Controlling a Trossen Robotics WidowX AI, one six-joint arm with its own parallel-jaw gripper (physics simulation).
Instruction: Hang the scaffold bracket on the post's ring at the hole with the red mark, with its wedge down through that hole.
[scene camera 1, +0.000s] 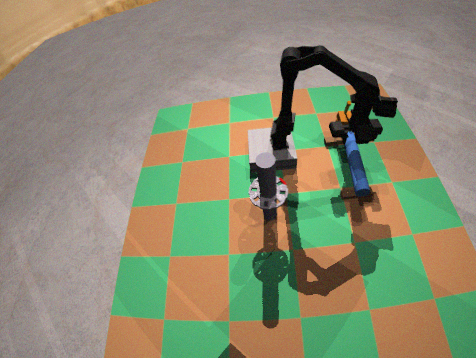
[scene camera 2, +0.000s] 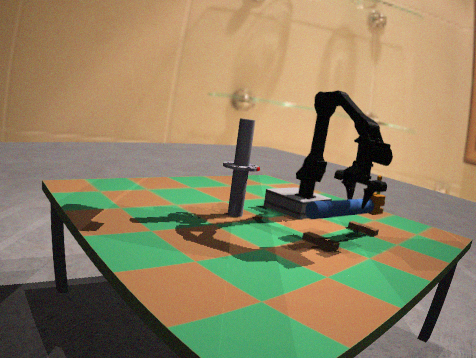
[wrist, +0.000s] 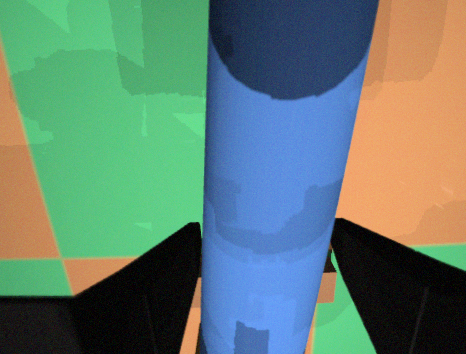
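The scaffold bracket is a blue tube (scene camera 1: 358, 167) (scene camera 2: 332, 208) (wrist: 280, 150) with an orange head (scene camera 1: 344, 117) (scene camera 2: 378, 204) at one end. My gripper (scene camera 1: 352, 136) (scene camera 2: 358, 204) (wrist: 265, 230) is shut on the tube near the head and holds the bracket level, raised above its rests. The wedge cannot be told apart clearly from the orange head. The grey post (scene camera 1: 267, 177) (scene camera 2: 244, 140) stands upright and carries a pale ring (scene camera 1: 256, 198) (scene camera 2: 229, 165) with holes. The red mark (scene camera 1: 283, 181) (scene camera 2: 258, 169) is on the ring's side toward the arm.
Two brown rests, a near one (scene camera 1: 348, 194) (scene camera 2: 321, 241) and a far one (scene camera 1: 334, 142) (scene camera 2: 362, 229), stand below the bracket. The arm's grey base block (scene camera 1: 259, 142) (scene camera 2: 285, 198) is close behind the post. The checkered table (scene camera 1: 200, 227) (scene camera 2: 240, 325) bears long shadows.
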